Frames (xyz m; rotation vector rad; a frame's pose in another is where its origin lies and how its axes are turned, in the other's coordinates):
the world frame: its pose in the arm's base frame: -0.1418 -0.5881 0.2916 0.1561 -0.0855 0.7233
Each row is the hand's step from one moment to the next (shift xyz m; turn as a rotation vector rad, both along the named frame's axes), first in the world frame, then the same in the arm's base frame.
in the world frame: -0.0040 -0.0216 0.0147 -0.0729 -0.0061 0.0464
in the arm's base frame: 0.0110 -0.0211 0.0115 -0.0515 -0.0600 0.0354
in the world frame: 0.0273 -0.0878 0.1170 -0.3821 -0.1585 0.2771
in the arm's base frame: 0.0759 -0.0671 0.1089 -0.1866 -0.4137 0.2047
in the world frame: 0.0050 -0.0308 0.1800 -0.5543 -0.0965 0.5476
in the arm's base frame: 0.0199 -0.0504 0.1745 -0.3629 -0.5266 0.4555
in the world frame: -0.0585 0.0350 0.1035 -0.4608 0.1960 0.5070
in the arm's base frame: -0.0694 -0.0300 0.0982 -0.4865 -0.2426 0.4607
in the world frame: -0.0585 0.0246 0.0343 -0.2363 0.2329 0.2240
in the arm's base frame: -0.0609 -0.0258 0.0288 -0.3366 -0.0204 0.2157
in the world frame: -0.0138 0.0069 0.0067 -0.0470 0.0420 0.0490
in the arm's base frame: -0.0151 -0.0050 0.0056 -0.0642 -0.0080 0.0468
